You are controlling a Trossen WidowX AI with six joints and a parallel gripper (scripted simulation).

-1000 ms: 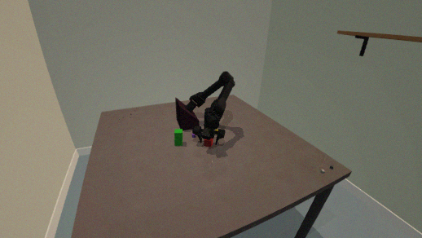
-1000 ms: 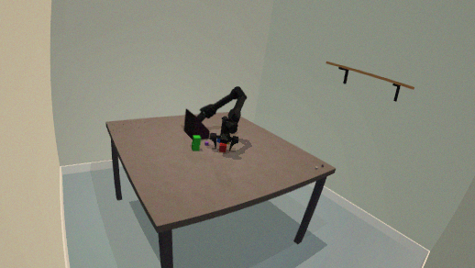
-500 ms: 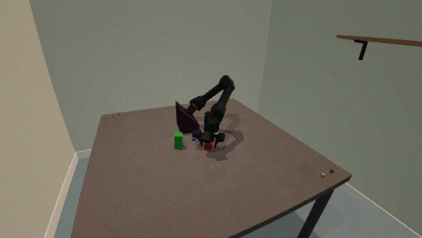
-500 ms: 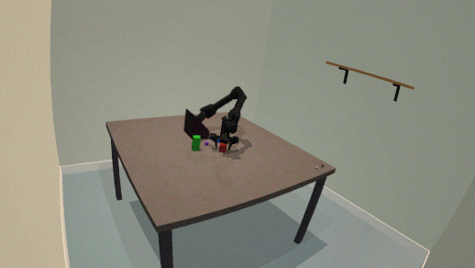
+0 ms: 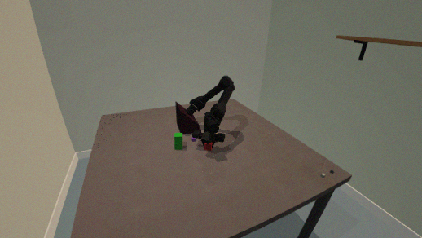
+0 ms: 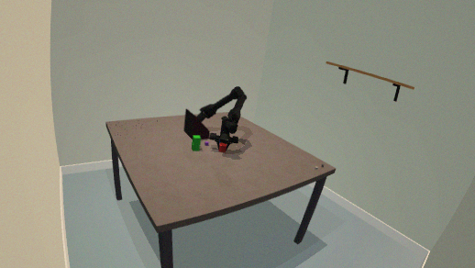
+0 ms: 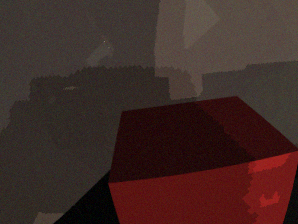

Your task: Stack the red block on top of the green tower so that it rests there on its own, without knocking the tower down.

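Right now the tiny purple block is 11 cm behind my gripper tip and 7 cm to the right of it. The rest, counted from my gripper tip: red block (2 cm above); small yellow block (11 cm behind, 9 cm to the left, 1 cm above); blue block (14 cm behind, 5 cm to the left, 1 cm above).
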